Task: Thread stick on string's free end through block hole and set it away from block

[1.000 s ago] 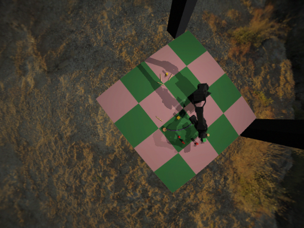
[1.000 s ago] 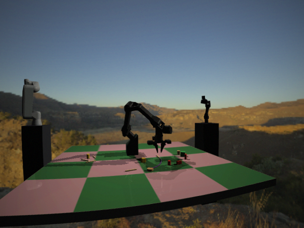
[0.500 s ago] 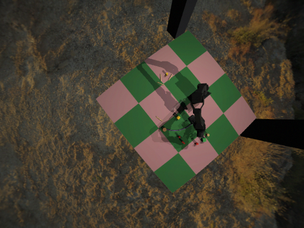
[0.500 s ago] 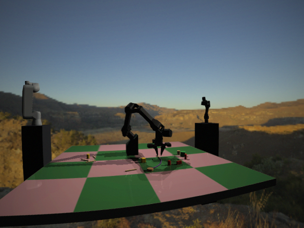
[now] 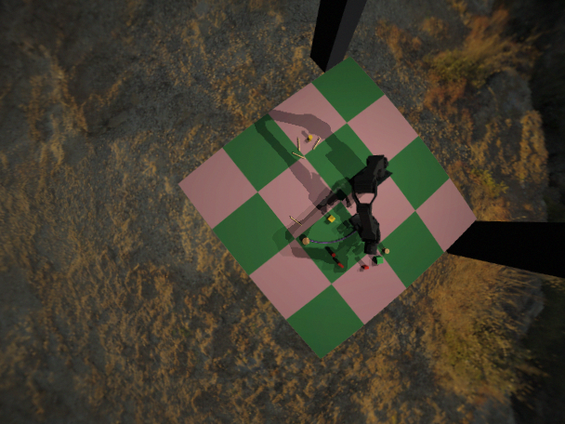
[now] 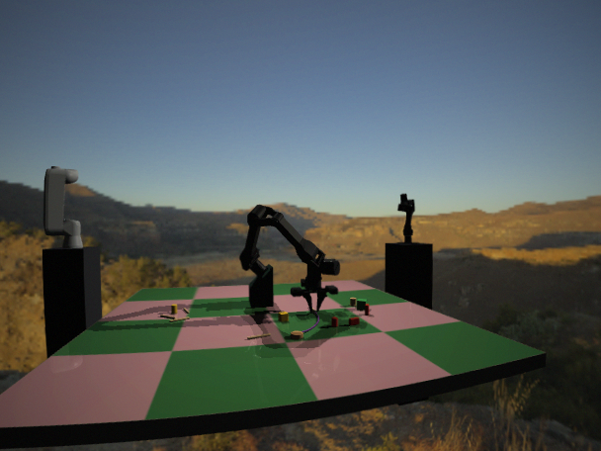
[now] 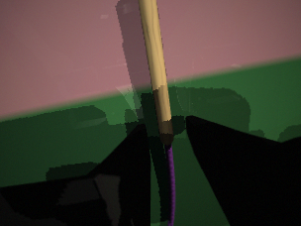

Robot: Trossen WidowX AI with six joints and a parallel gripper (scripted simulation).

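Right now the stick is 10 mm behind my gripper tip. From my gripper tip the other things lie so: red cylinder: 190 mm ahead, 20 mm to the left, 10 mm above; then wooden cylinder: 60 mm behind, 190 mm to the left, 10 mm above; then yellow wooden block: 80 mm ahead, 140 mm to the right, 10 mm above.
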